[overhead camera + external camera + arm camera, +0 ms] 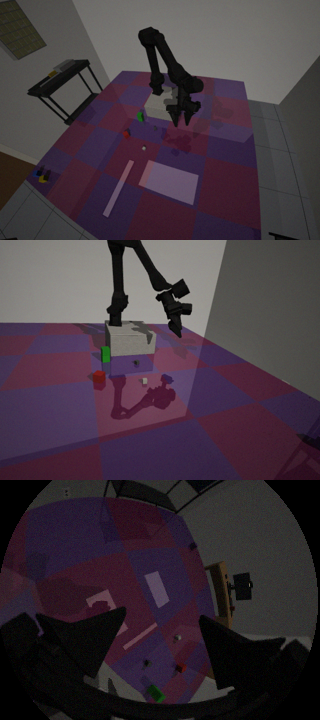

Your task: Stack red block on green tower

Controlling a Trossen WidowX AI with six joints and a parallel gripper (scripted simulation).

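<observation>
Right now my gripper tip is 130 mm short of the red block, 320 mm to the left of it and 130 mm above it. Also, from my gripper tip: small dark cube: 180 mm to the right, 140 mm below; then small white cube: 150 mm ahead, 160 mm to the right, 140 mm below.
</observation>
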